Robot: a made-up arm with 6 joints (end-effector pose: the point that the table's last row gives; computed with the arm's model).
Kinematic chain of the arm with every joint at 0, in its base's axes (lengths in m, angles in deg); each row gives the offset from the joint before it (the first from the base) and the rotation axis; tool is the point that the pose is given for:
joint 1: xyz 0 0 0.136 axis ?
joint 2: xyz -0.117 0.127 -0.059 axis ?
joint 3: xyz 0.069 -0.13 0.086 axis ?
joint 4: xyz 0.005 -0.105 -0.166 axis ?
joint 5: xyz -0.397 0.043 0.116 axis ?
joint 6: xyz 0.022 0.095 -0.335 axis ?
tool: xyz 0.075 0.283 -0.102
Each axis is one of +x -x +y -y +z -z.
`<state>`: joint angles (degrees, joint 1 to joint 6).
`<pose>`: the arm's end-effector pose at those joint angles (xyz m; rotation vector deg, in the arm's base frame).
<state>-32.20 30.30 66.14 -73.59 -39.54 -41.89</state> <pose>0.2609 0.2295 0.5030 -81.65 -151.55 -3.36</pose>
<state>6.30 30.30 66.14 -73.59 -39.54 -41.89</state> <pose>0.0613 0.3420 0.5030 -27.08 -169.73 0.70</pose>
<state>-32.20 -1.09 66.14 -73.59 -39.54 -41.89</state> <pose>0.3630 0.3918 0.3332 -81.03 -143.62 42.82</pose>
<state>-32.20 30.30 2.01 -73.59 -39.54 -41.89</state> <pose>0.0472 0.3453 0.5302 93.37 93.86 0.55</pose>
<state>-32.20 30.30 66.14 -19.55 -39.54 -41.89</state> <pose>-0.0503 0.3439 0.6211 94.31 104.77 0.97</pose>
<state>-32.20 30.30 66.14 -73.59 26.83 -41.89</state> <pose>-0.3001 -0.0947 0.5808 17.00 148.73 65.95</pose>
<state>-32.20 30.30 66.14 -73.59 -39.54 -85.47</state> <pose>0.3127 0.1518 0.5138 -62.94 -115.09 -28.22</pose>
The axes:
joint 1: +z
joint 2: +x
joint 3: +y
joint 4: -y
joint 5: -x
joint 6: -y

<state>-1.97 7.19 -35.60 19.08 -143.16 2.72</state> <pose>-0.6842 -0.0964 0.1584 136.41 -30.33 63.27</pose>
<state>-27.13 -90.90 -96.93 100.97 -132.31 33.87</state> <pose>0.3615 -0.5213 0.2507 48.71 53.35 142.26</pose>
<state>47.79 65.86 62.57 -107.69 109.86 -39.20</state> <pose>0.3501 -0.0896 -0.5496 53.88 13.75 -131.49</pose>
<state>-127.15 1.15 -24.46 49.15 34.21 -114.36</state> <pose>-0.1133 -0.2450 -0.5777 51.96 20.38 -154.25</pose>
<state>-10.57 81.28 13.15 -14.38 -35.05 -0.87</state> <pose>-0.3277 0.2071 0.4478 115.71 20.05 7.18</pose>
